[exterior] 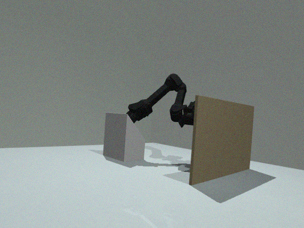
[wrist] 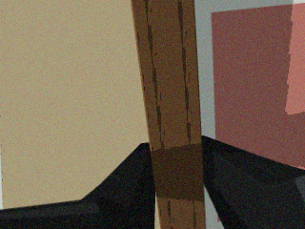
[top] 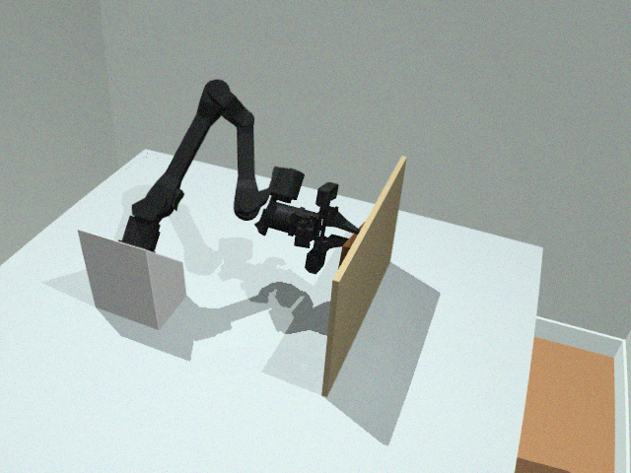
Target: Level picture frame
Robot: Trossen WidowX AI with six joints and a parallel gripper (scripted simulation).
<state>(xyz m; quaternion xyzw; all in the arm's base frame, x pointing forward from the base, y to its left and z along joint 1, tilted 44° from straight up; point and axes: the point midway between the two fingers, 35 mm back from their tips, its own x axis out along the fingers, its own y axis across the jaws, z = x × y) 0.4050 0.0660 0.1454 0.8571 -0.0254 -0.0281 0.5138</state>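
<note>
The picture frame lies 2 cm to the right of my gripper tip and 5 cm below it. Also, from my gripper tip: tan wall board (2 cm ahead, 1 cm to the right, 7 cm below).
</note>
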